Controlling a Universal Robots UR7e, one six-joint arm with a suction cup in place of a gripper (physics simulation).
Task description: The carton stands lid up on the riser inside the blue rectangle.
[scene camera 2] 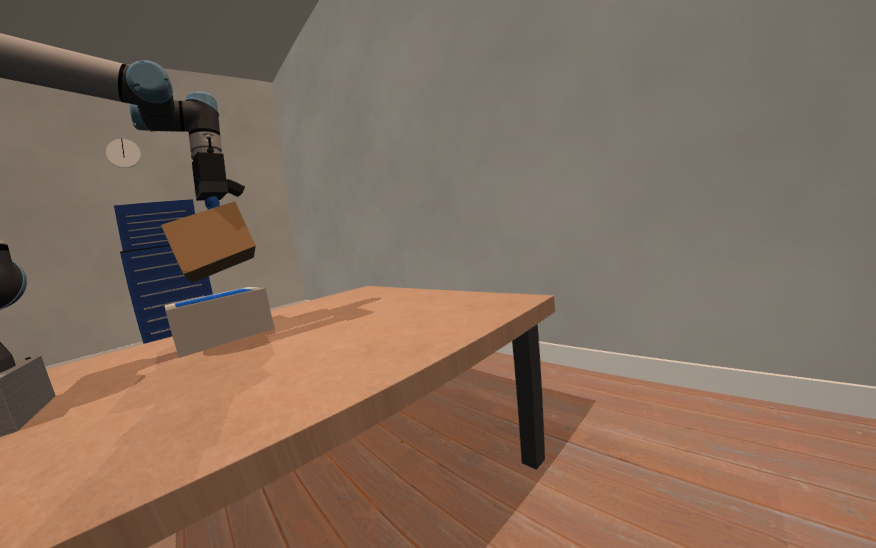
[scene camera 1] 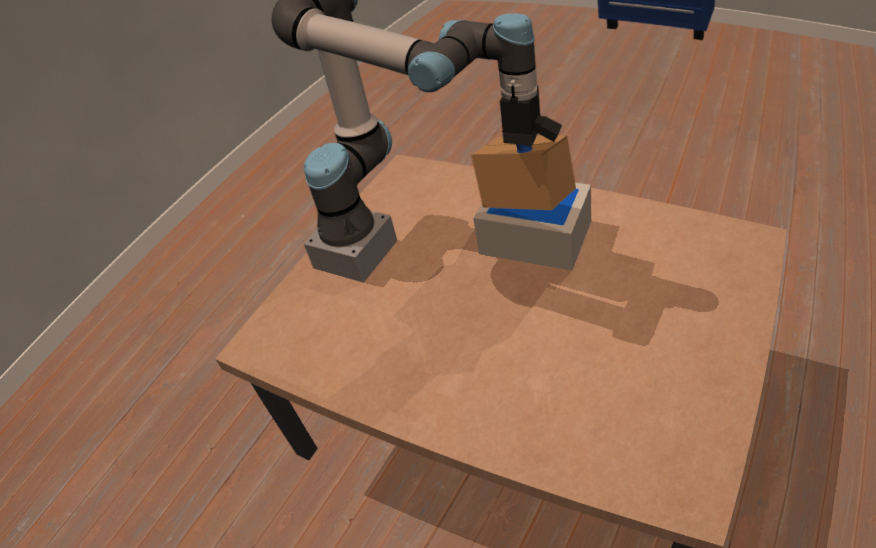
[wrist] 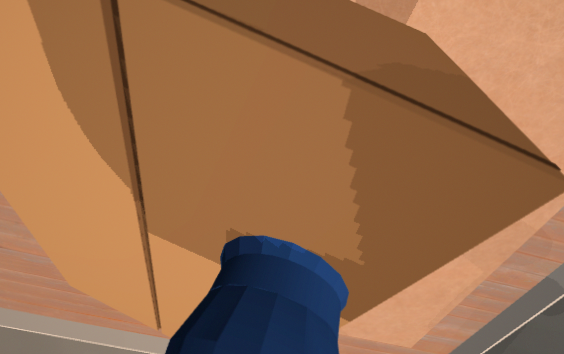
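Seen in the pictures: hand at its tool point: [scene camera 2: 214, 214] [scene camera 1: 524, 153] [wrist: 274, 258]; arm's base at its link origin: [scene camera 1: 346, 227].
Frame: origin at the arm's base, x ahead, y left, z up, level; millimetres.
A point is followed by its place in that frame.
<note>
The brown carton [scene camera 1: 516, 184] @[x 479, y 3, z 186 mm] [scene camera 2: 209, 242] @[x 461, y 5, z 173 mm] [wrist: 250, 150] @[x 534, y 48, z 259 mm] hangs tilted from my suction cup [scene camera 1: 523, 148] [scene camera 2: 212, 202] [wrist: 285, 247], which is on its upper, seamed face. The carton is above the light grey riser [scene camera 1: 523, 242] @[x 466, y 49, z -24 mm] [scene camera 2: 222, 324] @[x 457, y 49, z -39 mm]; scene camera 2 shows a gap between its lowest corner and the riser. The blue rectangle [scene camera 1: 563, 214] @[x 556, y 108, z 30 mm] [scene camera 2: 213, 297] @[x 465, y 126, z 30 mm] on the riser's top is partly hidden by the carton in scene camera 1. The riser and rectangle do not show in the wrist view.
The arm's base block [scene camera 1: 352, 255] @[x 67, y -97, z -1 mm] [scene camera 2: 25, 395] @[x 86, y -41, z -50 mm] stands on the brown table [scene camera 1: 581, 387] @[x 685, y -300, z -90 mm] [scene camera 2: 323, 368] @[x 511, y -377, z -90 mm], left of the riser. A blue cabinet [scene camera 1: 655, 11] [scene camera 2: 145, 284] stands on the floor in the background.
</note>
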